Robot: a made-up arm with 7 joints. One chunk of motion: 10 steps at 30 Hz.
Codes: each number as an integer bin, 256 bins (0 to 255) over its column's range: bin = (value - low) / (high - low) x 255, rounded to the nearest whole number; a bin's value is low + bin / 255 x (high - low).
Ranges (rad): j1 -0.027..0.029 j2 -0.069..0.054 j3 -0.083..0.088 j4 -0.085..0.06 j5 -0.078..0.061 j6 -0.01..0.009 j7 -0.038..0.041
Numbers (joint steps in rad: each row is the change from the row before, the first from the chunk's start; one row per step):
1: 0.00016 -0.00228 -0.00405 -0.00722 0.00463 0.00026 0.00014
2: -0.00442 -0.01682 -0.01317 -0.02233 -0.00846 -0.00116 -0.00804
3: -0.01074 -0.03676 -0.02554 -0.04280 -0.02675 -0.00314 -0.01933
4: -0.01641 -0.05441 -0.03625 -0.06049 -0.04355 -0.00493 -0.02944
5: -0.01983 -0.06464 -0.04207 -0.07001 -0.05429 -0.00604 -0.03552
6: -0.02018 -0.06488 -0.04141 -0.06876 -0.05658 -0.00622 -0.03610
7: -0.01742 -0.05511 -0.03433 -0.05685 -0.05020 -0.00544 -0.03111
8: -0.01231 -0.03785 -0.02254 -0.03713 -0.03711 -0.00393 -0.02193
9: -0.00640 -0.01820 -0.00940 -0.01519 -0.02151 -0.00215 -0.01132
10: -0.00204 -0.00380 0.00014 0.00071 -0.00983 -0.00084 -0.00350
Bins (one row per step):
1: 124 138 118 137 152 138 123
2: 103 108 104 110 128 119 97
3: 74 67 86 74 94 92 60
4: 48 30 70 43 63 68 28
5: 33 9 61 26 43 53 8
6: 31 9 62 29 39 51 6
7: 44 29 73 50 51 61 22
8: 67 65 90 84 75 81 52
9: 94 105 110 123 104 105 86
10: 114 135 124 151 125 123 111

